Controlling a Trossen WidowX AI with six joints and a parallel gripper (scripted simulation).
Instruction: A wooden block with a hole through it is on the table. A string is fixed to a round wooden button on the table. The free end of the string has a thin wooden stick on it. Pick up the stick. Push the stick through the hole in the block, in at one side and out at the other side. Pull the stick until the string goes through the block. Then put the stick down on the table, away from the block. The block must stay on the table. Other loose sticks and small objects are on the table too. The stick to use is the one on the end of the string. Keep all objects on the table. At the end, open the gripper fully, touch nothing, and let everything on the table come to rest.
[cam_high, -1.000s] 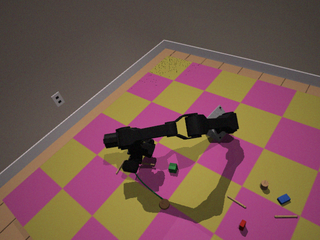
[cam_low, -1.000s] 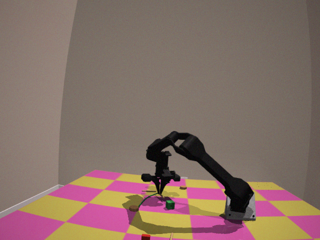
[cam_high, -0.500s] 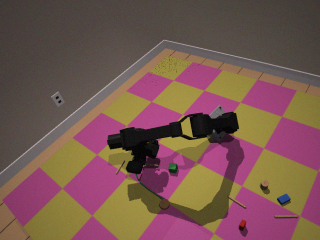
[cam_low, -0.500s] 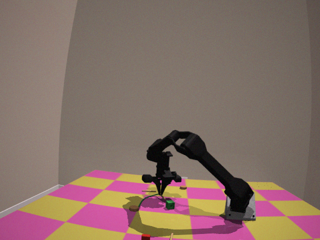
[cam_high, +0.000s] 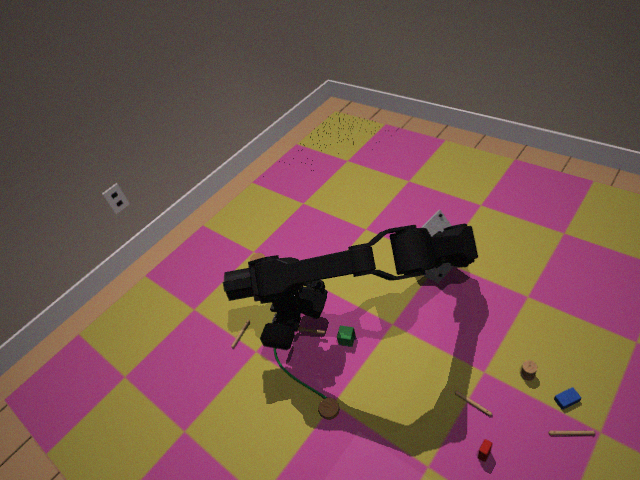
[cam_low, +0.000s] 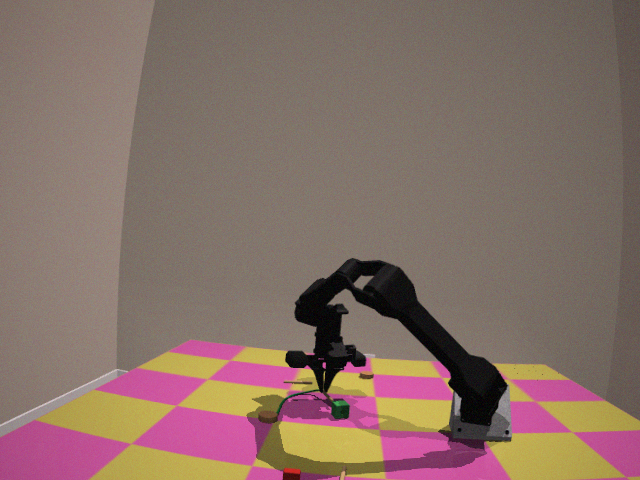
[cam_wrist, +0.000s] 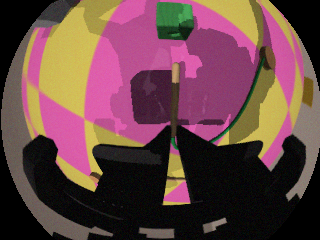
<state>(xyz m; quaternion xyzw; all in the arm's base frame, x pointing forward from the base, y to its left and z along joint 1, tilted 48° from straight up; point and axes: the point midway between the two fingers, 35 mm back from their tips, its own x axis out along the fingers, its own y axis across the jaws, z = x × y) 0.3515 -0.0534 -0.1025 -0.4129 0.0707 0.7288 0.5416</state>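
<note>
The green block lies 6 cm behind my gripper tip and 10 cm to the left of it. From my gripper tip the other things lie so: round wooden button: 7 cm ahead, 18 cm to the left, 1 cm below; then thin wooden stick: 1 cm behind, 1 cm to the left; then red block: 6 cm behind, 45 cm to the left.
</note>
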